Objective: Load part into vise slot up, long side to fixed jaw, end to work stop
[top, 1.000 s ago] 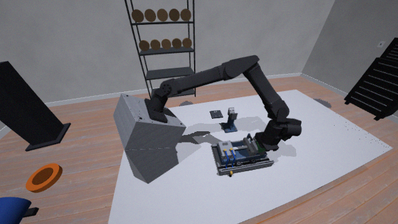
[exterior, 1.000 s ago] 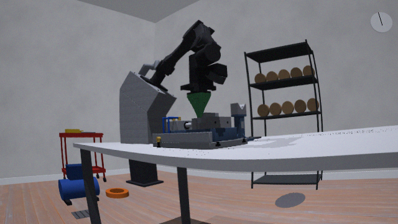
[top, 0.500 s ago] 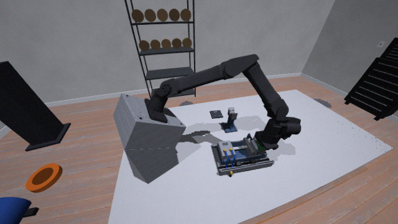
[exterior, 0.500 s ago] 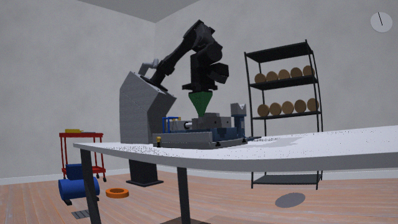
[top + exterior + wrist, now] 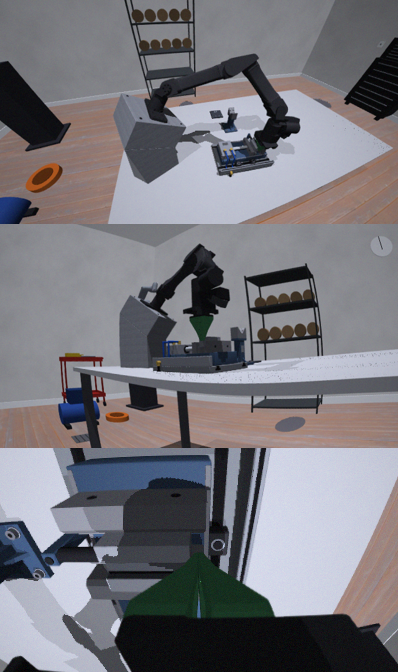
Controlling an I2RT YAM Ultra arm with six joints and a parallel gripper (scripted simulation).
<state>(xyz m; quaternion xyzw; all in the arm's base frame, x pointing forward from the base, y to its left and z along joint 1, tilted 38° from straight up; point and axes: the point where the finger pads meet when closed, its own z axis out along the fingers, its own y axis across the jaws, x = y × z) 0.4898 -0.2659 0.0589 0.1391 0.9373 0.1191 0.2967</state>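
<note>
My hand is 40 mm short of the fixed jaw, 40 mm to the right of it and 30 mm above it. Also, from my hand: part: 10 mm ahead, 30 mm to the left, 10 mm below; work stop: 20 mm ahead, 90 mm to the left, 20 mm below; moving jaw: 20 mm behind, 50 mm to the left, 30 mm below.
</note>
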